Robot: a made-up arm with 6 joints.
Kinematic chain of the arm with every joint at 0, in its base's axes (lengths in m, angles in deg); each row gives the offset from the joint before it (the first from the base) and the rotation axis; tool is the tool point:
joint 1: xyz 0 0 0.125 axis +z
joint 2: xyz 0 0.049 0 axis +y
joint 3: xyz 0 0 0.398 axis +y
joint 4: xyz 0 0 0.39 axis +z
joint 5: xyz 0 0 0 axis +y
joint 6: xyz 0 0 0.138 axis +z
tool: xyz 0 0 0
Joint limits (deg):
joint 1: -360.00..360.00
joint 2: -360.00..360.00
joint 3: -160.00..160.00
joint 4: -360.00..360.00
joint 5: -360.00..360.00
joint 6: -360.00..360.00
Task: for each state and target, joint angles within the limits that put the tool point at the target. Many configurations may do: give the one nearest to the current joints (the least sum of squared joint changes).
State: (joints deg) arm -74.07 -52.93 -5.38 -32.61 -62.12 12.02
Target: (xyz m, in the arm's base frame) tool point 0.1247 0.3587 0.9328
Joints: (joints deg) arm -91.87 -24.39 10.11 -37.85 -49.05 12.02
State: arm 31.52 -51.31 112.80 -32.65 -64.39 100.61
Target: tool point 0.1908 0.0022 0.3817
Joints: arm -15.04 -46.98 153.29 -1.27 -59.65 100.61
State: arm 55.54 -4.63 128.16 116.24 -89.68 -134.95
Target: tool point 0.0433 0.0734 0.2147
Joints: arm 75.24 -18.49 145.24 145.75 -111.68 -134.95
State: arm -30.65 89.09 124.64 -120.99 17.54 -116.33
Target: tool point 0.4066 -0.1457 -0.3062
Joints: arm -21.60 77.07 100.61 -123.14 17.53 -116.33
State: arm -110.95 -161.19 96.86 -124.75 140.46 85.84
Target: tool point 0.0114 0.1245 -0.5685
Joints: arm -111.14 -188.51 55.28 -139.01 113.09 85.84
